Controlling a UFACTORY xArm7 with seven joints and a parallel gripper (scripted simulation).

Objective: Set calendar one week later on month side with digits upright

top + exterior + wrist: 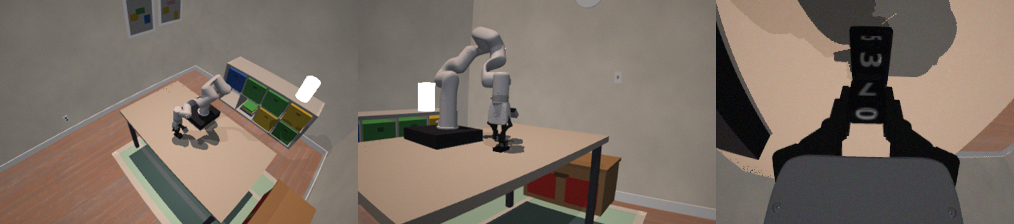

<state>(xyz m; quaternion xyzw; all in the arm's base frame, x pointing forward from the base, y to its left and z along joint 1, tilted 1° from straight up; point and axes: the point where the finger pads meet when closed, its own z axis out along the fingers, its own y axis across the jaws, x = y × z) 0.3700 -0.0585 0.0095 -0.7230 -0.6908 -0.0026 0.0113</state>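
Right now my hand is 1 cm above the dark cube.
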